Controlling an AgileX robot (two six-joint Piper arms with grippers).
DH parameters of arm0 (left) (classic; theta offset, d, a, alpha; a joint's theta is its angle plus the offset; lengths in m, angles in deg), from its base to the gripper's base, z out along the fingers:
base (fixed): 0 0 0 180
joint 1: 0 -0.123 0 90
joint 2: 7.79 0 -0.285 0
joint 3: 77.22 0 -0.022 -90
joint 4: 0 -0.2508 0 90
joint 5: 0 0 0.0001 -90
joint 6: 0 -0.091 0 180
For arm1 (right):
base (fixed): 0 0 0 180
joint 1: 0 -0.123 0 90
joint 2: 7.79 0 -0.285 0
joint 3: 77.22 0 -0.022 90
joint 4: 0 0.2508 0 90
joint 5: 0 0 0.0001 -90
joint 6: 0 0.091 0 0
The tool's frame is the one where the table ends.
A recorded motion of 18 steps. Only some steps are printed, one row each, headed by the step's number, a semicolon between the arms.
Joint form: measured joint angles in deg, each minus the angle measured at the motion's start. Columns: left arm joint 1, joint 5, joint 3, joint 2, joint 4, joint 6; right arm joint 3, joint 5, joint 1, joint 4, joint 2, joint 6.
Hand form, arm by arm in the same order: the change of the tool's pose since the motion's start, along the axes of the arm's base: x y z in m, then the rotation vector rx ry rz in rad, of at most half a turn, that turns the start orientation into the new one. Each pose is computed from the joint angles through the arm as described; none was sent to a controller.
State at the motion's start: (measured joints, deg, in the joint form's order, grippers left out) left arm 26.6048 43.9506 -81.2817 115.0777 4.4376 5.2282; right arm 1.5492 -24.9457 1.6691 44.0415 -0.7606 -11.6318
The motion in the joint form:
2: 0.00 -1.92 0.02 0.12 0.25 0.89; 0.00 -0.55 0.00 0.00 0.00 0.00
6: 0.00 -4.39 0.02 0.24 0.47 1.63; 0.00 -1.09 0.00 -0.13 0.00 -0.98
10: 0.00 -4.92 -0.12 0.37 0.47 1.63; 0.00 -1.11 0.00 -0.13 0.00 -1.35
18: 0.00 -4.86 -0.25 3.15 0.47 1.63; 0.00 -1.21 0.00 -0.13 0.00 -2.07
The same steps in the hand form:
2: 0.0026 -0.0014 0.0000 -0.0201 -0.0236 0.0192; -0.0003 0.0006 -0.0006 -0.0003 0.0069 0.0067
6: 0.0060 -0.0031 0.0005 -0.0436 -0.0568 0.0362; -0.0006 0.0010 -0.0012 -0.0188 0.0091 0.0172
10: 0.0072 -0.0036 0.0005 -0.0476 -0.0653 0.0368; -0.0006 0.0011 -0.0013 -0.0248 0.0076 0.0190
18: 0.0093 -0.0047 -0.0194 -0.0257 -0.0234 0.0371; -0.0007 0.0012 -0.0014 -0.0365 0.0054 0.0233

